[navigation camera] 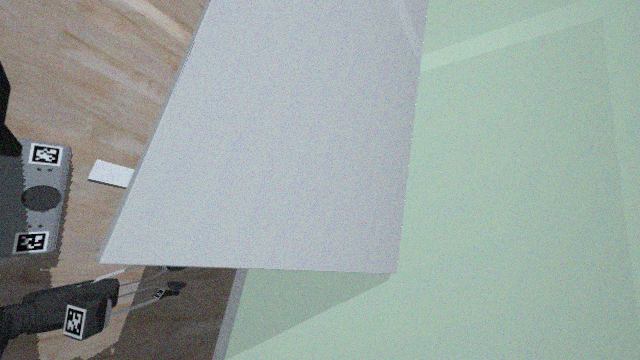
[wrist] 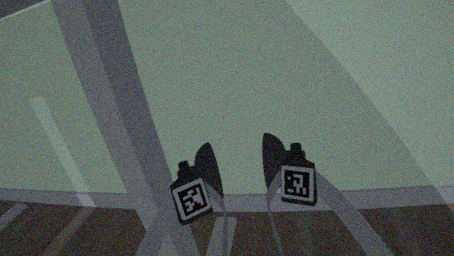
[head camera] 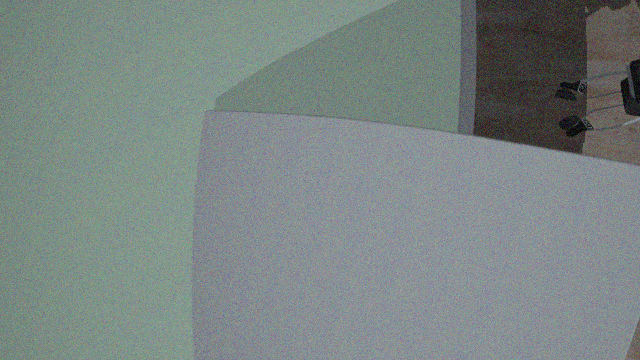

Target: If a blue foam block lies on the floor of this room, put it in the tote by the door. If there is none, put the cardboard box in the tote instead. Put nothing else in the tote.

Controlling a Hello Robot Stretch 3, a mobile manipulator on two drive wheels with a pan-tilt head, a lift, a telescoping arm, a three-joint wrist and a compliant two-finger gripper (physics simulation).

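Seen in the pictures: gripper, fingertip midpoint: (navigation camera: 186,272) (wrist: 240,157) (head camera: 558,111); robot's base, link origin: (navigation camera: 41,195).
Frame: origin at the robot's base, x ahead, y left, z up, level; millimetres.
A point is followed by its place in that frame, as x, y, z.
My gripper (head camera: 570,108) {242, -146, 649} (navigation camera: 175,278) {242, -146, 649} (wrist: 240,157) {242, -146, 649} is open, with nothing between its two dark fingertips. It points toward the green wall, beside the near end of the table (head camera: 400,225) {344, 12, 950} (navigation camera: 280,150) {251, 128, 951}. In the wrist view the fingers are to the right of the slanting grey table leg (wrist: 112,100) {408, 21, 669}. The blue foam block, the cardboard box and the tote do not show in these views. The table top hides much of the floor below it.
A white table foot (navigation camera: 111,174) {164, 93, 25} sticks out from under the table top. The green wall (head camera: 100,200) {865, -17, 1152} (navigation camera: 520,175) {902, 159, 1266} (wrist: 225,65) {838, -142, 604} stands behind the table, with a grey baseboard (head camera: 467,65) {753, -477, 64} (wrist: 400,198) {704, -714, 44}. Shadowed wooden floor (head camera: 525,75) {545, -427, 1} (navigation camera: 180,325) {493, -614, 0} lies along it.
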